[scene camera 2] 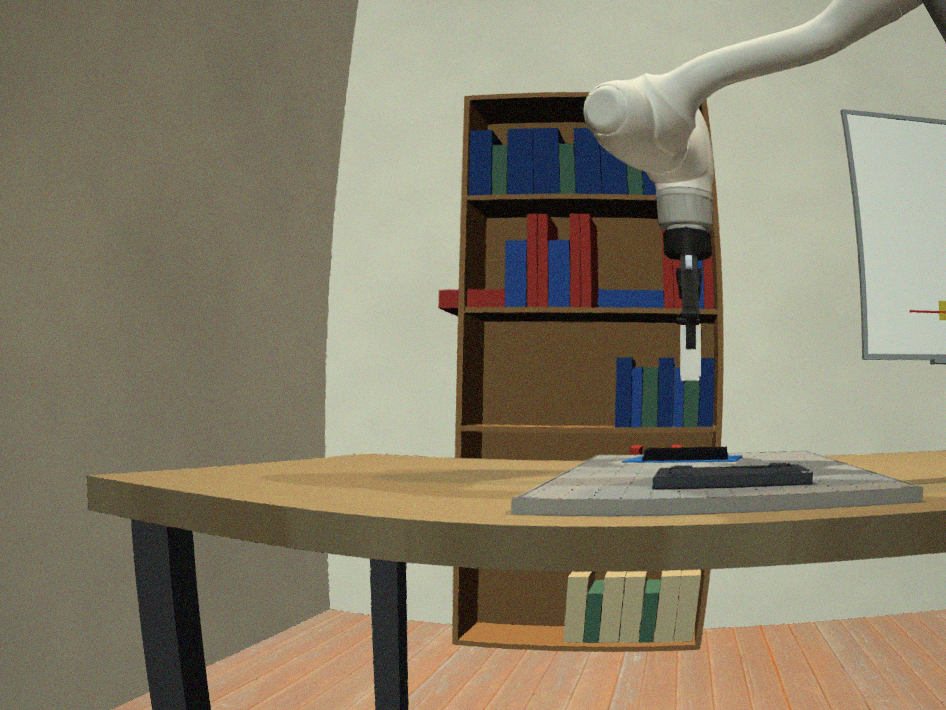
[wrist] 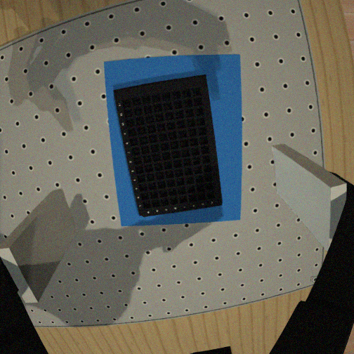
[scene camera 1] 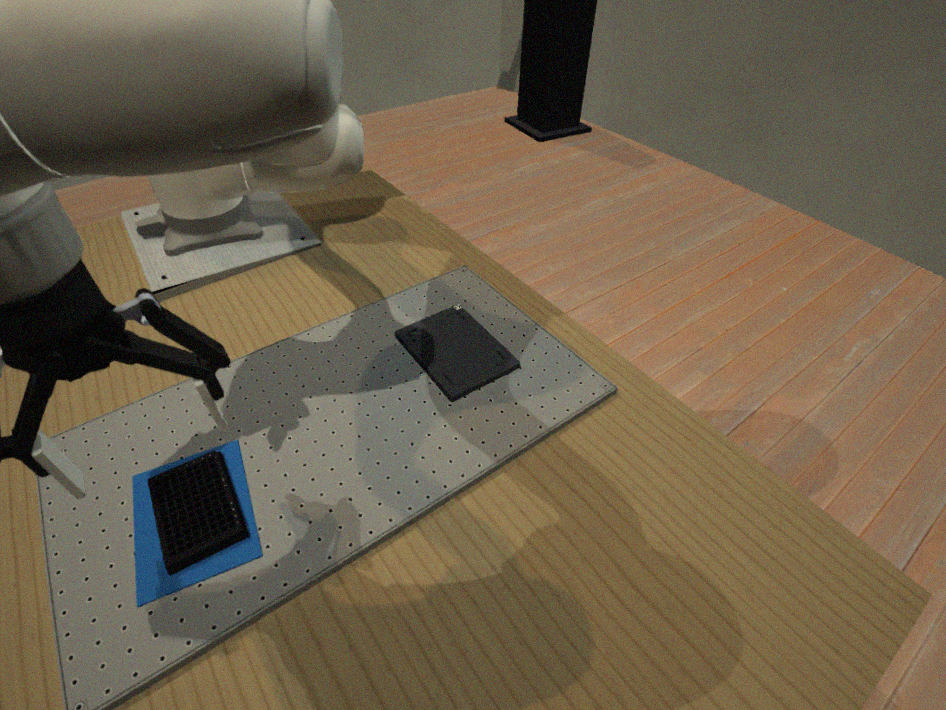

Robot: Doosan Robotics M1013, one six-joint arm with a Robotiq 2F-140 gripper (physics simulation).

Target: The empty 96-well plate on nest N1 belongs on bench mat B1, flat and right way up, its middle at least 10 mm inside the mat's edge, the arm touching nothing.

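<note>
The black 96-well plate lies flat on the blue bench mat B1, wells facing up. It is turned slightly relative to the mat, with its whole outline inside the mat and its middle well in from the edges. My gripper is open and empty, above the plate and apart from it, its pale fingers spread wide to either side in the wrist view. The dark grey nest N1 is empty, toward the other end of the perforated board.
The perforated grey board carries the mat and nest on the wooden table. The arm's base plate is behind the board. A bookshelf stands beyond the table, and a black column stands on the floor.
</note>
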